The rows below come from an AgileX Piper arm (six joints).
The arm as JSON. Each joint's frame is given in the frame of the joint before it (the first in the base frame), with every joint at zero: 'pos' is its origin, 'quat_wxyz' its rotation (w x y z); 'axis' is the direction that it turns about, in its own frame. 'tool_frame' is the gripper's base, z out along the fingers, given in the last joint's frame.
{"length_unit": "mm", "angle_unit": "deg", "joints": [
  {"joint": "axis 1", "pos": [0.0, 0.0, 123.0], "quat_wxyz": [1.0, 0.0, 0.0, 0.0], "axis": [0.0, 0.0, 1.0]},
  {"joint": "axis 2", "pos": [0.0, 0.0, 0.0], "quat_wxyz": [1.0, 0.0, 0.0, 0.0], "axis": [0.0, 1.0, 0.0]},
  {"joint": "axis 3", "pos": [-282.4, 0.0, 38.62], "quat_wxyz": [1.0, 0.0, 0.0, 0.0], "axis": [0.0, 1.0, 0.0]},
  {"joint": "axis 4", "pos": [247.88, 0.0, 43.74], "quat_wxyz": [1.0, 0.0, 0.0, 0.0], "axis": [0.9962, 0.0, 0.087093]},
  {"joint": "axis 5", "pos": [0.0, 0.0, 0.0], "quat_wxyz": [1.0, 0.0, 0.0, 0.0], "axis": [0.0, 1.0, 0.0]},
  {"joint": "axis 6", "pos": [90.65, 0.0, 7.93], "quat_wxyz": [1.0, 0.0, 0.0, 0.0], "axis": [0.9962, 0.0, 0.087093]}
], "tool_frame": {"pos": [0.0, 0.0, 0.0], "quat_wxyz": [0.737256, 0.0, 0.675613, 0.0]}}
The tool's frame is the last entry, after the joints.
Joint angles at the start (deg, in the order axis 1, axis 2, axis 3, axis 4, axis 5, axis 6):
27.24 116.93 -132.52 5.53 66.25 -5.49
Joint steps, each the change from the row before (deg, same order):
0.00 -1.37 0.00 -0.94 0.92 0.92
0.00 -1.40 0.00 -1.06 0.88 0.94
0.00 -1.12 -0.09 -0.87 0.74 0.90
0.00 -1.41 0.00 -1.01 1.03 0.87
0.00 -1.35 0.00 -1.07 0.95 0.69
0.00 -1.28 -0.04 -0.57 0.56 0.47
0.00 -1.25 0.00 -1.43 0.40 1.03
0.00 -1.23 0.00 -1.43 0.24 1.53
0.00 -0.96 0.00 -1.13 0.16 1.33
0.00 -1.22 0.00 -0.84 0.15 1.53
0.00 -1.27 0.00 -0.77 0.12 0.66
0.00 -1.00 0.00 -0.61 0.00 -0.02
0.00 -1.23 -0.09 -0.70 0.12 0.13
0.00 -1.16 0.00 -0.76 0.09 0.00
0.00 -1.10 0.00 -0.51 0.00 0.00
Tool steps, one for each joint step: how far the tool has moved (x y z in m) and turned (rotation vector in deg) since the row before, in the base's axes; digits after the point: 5 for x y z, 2 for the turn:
-0.00630 -0.00472 0.00960 -0.06 -0.46 -0.92
-0.00651 -0.00505 0.00969 -0.09 -0.56 -1.01
-0.00545 -0.00422 0.00802 0.04 -0.46 -0.95
-0.00710 -0.00532 0.00925 -0.11 -0.45 -1.00
-0.00687 -0.00533 0.00871 -0.24 -0.56 -0.94
-0.00671 -0.00441 0.00867 0.20 -0.75 -0.59
-0.00593 -0.00548 0.00830 -0.03 -0.99 -1.40
-0.00585 -0.00544 0.00823 0.41 -0.96 -1.74
-0.00466 -0.00432 0.00637 0.45 -0.75 -1.46
-0.00640 -0.00472 0.00798 0.97 -0.83 -1.43
-0.00686 -0.00484 0.00817 0.45 -1.13 -0.85
-0.00544 -0.00383 0.00643 0.00 -1.12 -0.34
-0.00712 -0.00486 0.00800 0.15 -1.29 -0.50
-0.00663 -0.00471 0.00704 -0.04 -1.22 -0.47
-0.00647 -0.00419 0.00661 0.15 -1.16 -0.32

